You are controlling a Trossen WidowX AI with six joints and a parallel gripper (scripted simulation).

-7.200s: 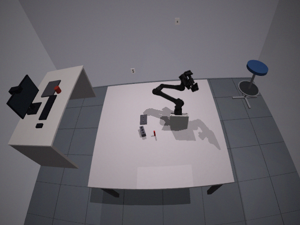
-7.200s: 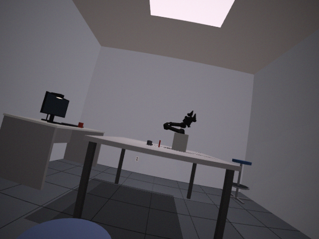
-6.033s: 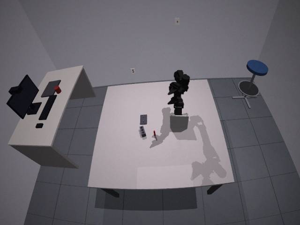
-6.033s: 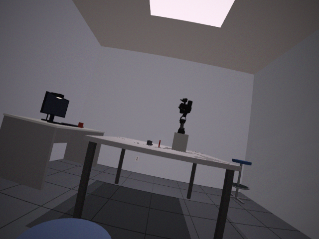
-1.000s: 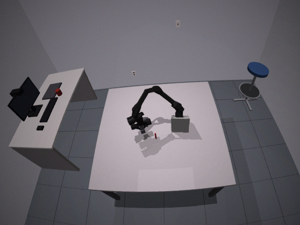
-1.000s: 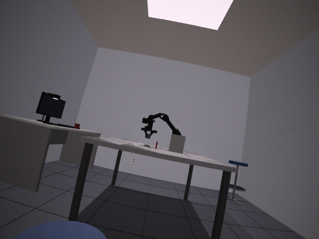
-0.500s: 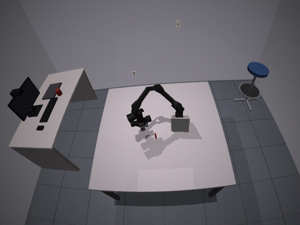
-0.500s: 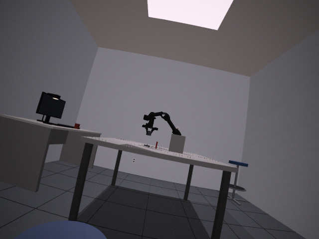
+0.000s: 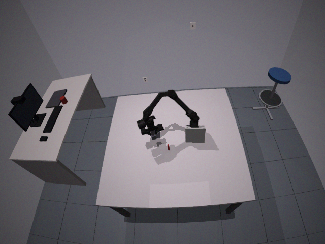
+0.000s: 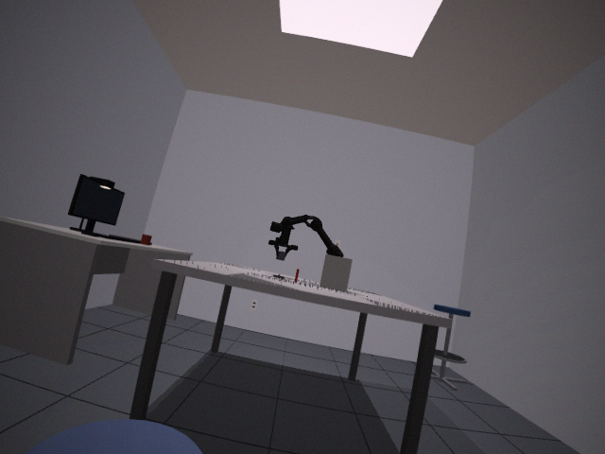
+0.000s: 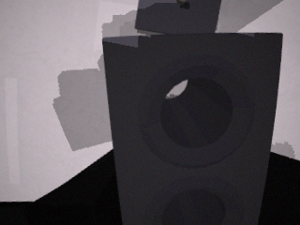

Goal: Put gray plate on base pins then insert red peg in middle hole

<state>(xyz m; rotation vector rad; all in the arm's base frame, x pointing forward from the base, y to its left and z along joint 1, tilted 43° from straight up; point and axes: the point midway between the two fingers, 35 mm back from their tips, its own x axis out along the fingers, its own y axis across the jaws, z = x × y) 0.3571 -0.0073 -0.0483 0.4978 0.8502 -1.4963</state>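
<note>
The red peg lies 120 mm behind my gripper tip, 90 mm to the left of it and 80 mm below it. From my gripper tip the other things lie so: gray plate 30 mm above.
</note>
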